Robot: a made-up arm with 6 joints. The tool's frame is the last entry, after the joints.
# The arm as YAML. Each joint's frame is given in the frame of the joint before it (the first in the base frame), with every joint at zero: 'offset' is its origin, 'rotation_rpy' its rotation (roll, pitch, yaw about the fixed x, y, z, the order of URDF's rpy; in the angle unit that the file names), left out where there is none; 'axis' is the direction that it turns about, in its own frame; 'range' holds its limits. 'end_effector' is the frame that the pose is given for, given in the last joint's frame.
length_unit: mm
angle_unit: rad
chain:
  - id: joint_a
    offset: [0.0, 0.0, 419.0]
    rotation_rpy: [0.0, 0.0, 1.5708]
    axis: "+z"
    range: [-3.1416, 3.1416]
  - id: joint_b
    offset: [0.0, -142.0, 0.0]
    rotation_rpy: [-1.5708, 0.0, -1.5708]
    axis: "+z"
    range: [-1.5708, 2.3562]
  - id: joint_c
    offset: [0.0, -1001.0, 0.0]
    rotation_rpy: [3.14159, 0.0, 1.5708]
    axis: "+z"
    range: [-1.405, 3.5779]
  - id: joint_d
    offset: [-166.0, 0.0, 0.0]
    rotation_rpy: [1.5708, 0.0, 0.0]
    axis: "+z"
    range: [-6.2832, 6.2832]
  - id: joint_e
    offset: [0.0, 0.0, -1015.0]
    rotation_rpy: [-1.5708, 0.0, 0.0]
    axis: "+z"
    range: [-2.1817, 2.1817]
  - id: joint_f
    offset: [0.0, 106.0, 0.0]
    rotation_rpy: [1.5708, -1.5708, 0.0]
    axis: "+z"
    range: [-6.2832, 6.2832]
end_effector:
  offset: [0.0, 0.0, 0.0]
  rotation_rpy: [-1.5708, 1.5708, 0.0]
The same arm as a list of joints. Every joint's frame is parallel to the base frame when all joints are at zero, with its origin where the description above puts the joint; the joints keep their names.
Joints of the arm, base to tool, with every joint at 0 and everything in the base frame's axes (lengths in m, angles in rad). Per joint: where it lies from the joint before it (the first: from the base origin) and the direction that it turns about. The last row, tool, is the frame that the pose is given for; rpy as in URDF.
joint_a: xyz 0 0 0.419 axis +z
joint_b: xyz 0.142 0 0 axis +y
joint_c: xyz 0 0 1.001 axis -y
joint_d: xyz 0 0 0.166 axis -x
joint_e: xyz 1.015 0 0 axis -y
joint_f: xyz 0.106 0 0 axis -x
tool: xyz 0 0 0 rpy 0 0 0
Joint limits (rad, base to tool): -3.1416..3.1416 -1.5708..2.3562 -1.405..3.5779 -6.2832..6.2832 -2.1817..2.1817 -6.2832..6.2832

